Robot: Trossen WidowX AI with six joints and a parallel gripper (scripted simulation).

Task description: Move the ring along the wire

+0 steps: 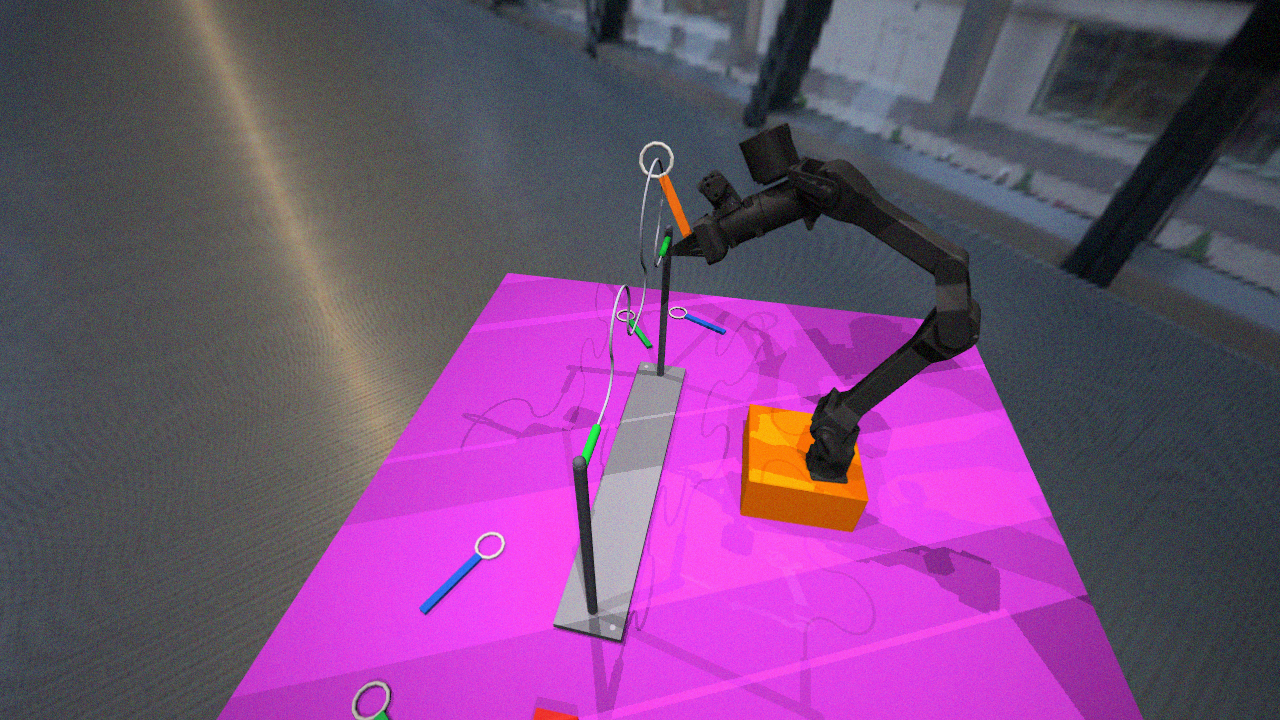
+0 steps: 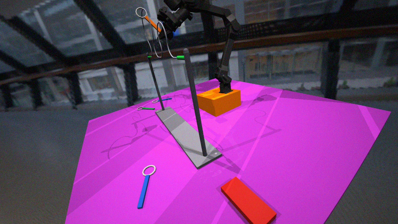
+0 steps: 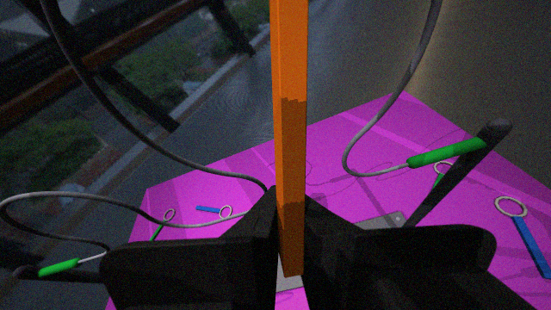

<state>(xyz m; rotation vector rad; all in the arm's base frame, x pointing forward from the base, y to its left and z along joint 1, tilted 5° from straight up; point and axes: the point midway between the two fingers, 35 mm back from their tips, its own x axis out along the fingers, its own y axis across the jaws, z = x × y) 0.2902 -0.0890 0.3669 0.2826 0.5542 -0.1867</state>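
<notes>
Right now my gripper tip is 9 cm below the ring with orange handle, 3 cm to the left of it and 1 cm short of it. The rest, counted from my gripper tip: red block (59 cm to the left, 44 cm below, 12 cm ahead); then ring with blue handle (45 cm below, 31 cm to the left, 30 cm ahead).
</notes>
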